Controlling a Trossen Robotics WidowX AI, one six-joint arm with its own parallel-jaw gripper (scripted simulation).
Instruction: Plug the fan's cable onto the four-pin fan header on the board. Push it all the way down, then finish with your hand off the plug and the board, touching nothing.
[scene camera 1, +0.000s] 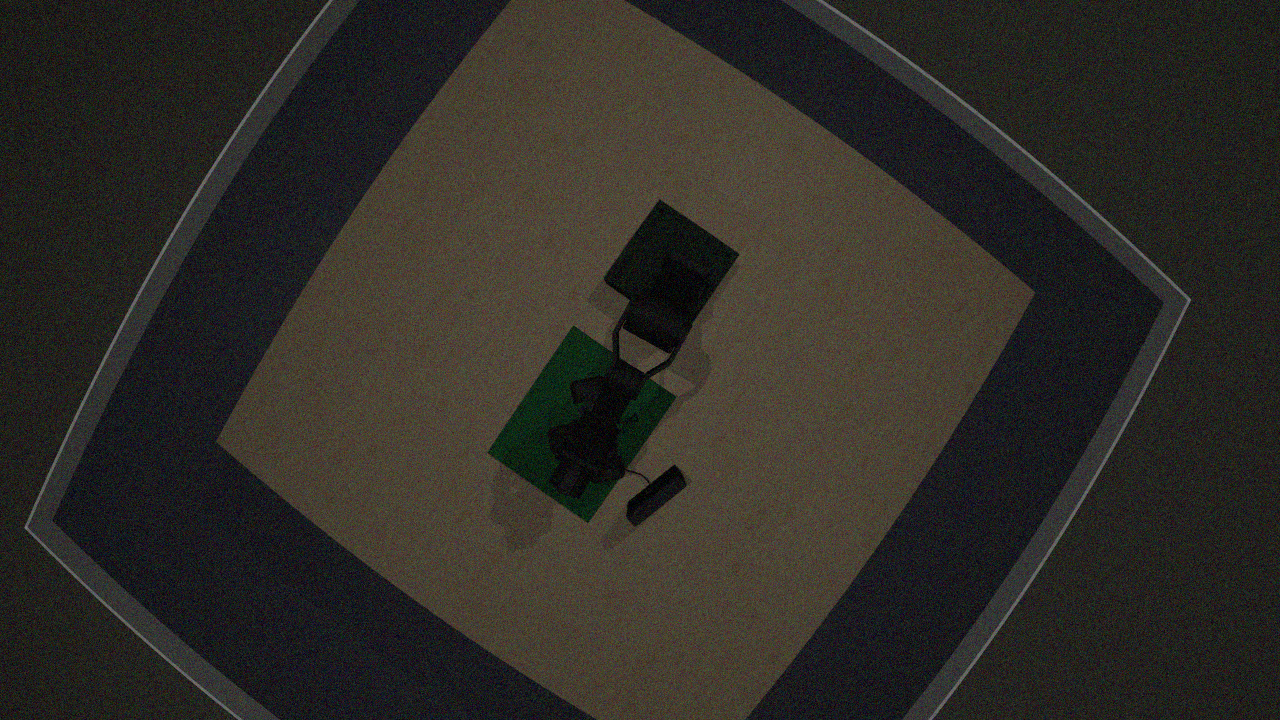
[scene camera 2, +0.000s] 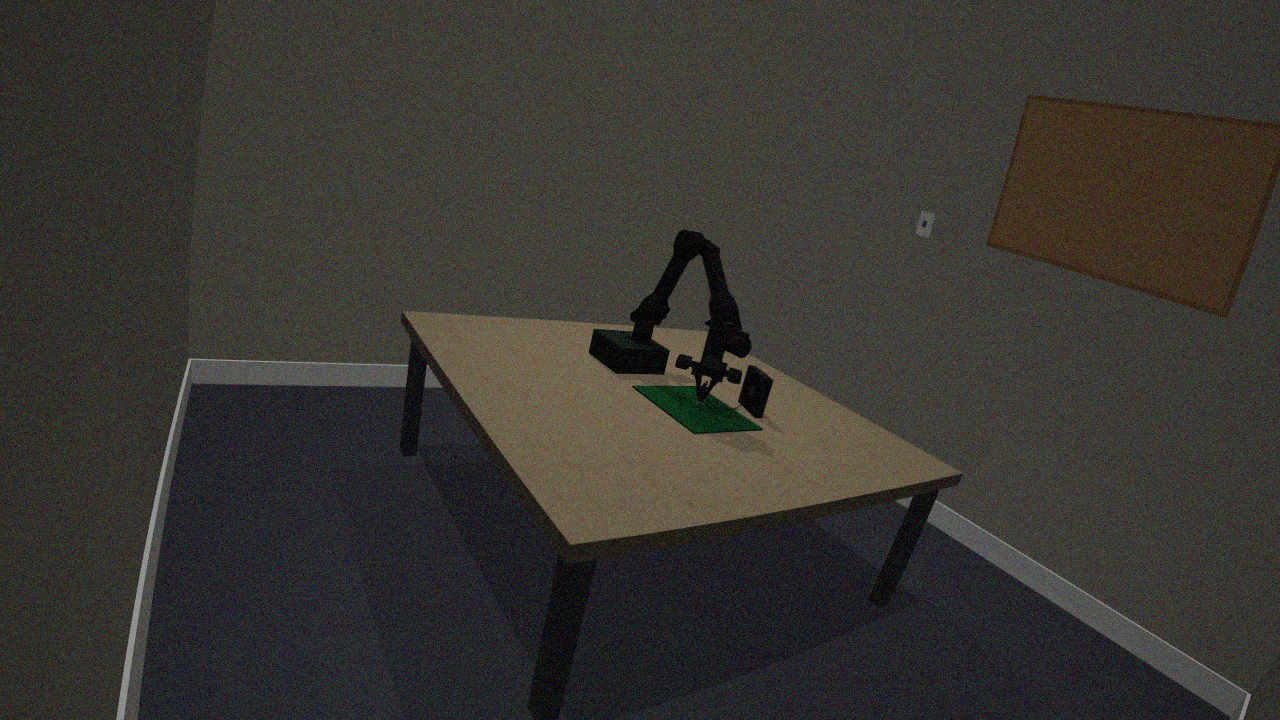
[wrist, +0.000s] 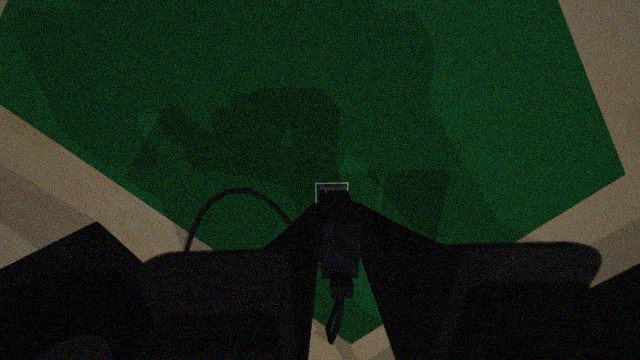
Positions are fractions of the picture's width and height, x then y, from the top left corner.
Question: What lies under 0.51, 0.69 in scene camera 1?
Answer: A black fan.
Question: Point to a black fan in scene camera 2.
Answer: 0.59, 0.54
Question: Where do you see my gripper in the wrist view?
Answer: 0.52, 0.58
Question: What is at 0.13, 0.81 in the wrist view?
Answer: A black fan.
